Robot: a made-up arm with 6 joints.
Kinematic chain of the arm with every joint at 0, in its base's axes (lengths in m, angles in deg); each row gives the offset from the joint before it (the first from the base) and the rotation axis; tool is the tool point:
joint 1: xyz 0 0 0.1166 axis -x
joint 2: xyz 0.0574 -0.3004 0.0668 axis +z
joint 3: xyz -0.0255 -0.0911 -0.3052 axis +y
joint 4: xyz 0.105 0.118 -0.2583 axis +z
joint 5: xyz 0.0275 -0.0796 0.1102 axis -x
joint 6: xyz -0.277 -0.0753 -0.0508 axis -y
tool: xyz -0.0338 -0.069 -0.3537
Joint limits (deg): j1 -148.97..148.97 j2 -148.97..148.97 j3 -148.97..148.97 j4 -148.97..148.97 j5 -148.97..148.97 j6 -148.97..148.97
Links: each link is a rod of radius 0.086 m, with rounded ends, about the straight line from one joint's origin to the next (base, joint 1, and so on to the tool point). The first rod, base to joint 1, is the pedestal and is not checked.
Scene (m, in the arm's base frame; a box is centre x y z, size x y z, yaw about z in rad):
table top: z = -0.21
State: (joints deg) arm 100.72 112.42 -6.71 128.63 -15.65 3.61
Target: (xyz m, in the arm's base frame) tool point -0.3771 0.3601 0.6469
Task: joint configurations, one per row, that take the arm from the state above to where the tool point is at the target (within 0.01 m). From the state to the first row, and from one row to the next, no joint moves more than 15 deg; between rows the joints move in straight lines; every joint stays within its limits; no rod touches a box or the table.
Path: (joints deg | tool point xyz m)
1: 106.75 104.36 7.01 131.17 -16.51 10.26 | 0.0693 -0.7975 0.4206
2: 112.78 96.30 20.73 133.72 -17.38 16.90 | 0.0861 -0.7161 0.6827
3: 118.81 88.24 34.46 136.26 -18.24 23.55 | 0.0544 -0.5470 0.8972
4: 124.84 80.18 48.18 138.80 -19.11 30.19 | -0.0195 -0.3222 1.0274
5: 130.88 72.12 61.90 141.34 -19.97 36.84 | -0.1204 -0.0831 1.0552
6: 136.91 64.06 75.62 143.88 -20.83 43.48 | -0.2272 0.1285 0.9841
7: 142.94 56.00 89.34 146.43 -21.70 50.13 | -0.3187 0.2814 0.8364
8: 148.97 47.93 103.06 148.97 -22.56 56.78 | -0.3771 0.3600 0.6469

